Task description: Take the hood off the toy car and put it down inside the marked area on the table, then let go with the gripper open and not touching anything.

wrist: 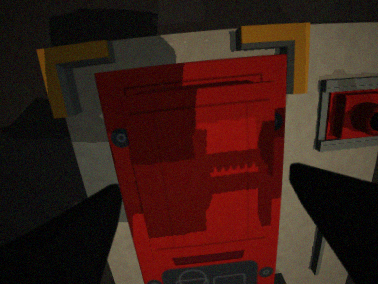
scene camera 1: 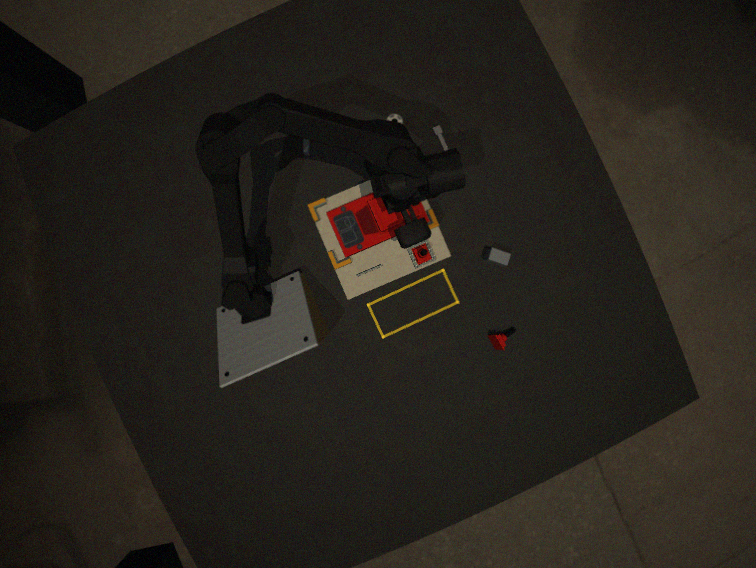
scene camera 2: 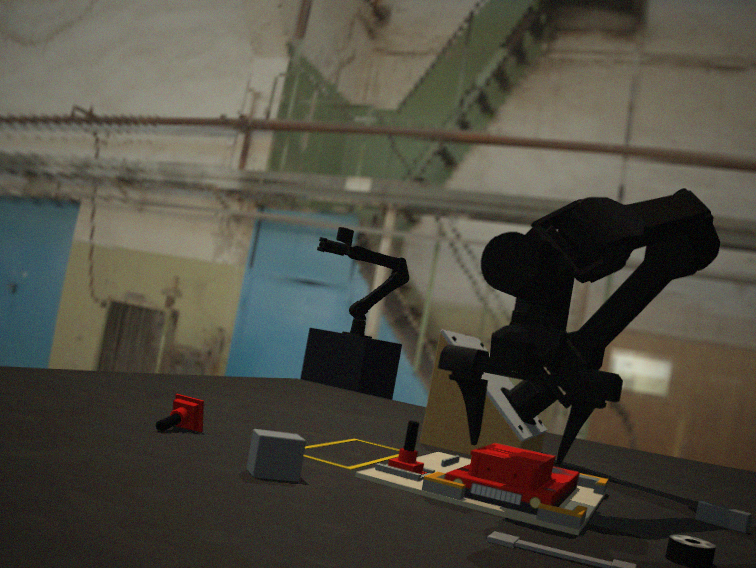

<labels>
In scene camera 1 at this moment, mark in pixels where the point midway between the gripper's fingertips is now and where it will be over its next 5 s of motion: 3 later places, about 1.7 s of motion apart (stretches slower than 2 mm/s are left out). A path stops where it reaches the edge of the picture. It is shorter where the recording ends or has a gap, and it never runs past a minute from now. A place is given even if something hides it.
My gripper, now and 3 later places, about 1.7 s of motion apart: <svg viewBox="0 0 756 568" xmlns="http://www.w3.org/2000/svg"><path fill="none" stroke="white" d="M395 207L395 208L404 215L419 305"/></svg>
</labels>
